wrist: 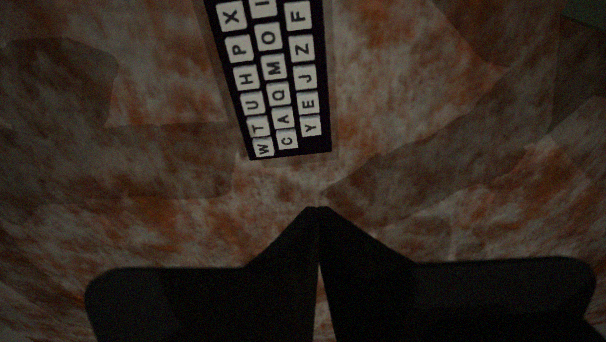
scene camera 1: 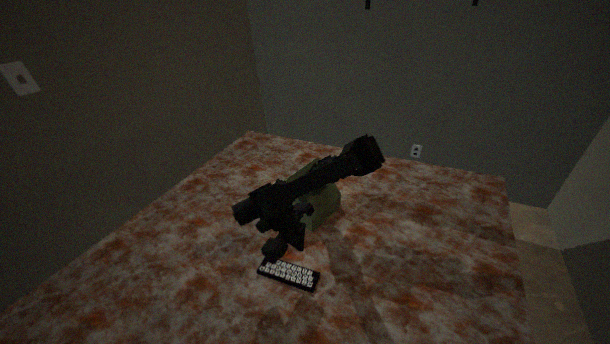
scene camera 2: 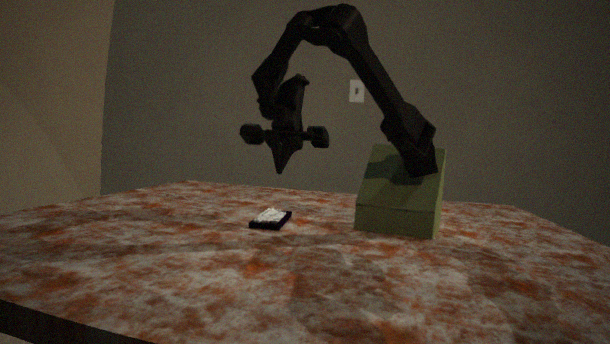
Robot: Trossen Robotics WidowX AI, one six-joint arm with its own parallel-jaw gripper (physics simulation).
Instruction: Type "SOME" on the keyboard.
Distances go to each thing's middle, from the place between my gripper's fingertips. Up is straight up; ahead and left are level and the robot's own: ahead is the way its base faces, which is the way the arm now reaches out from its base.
Scene:
My hand is 100 mm above the black keyboard [wrist: 275, 67], 40 mm to the left of it and 20 mm short of it.

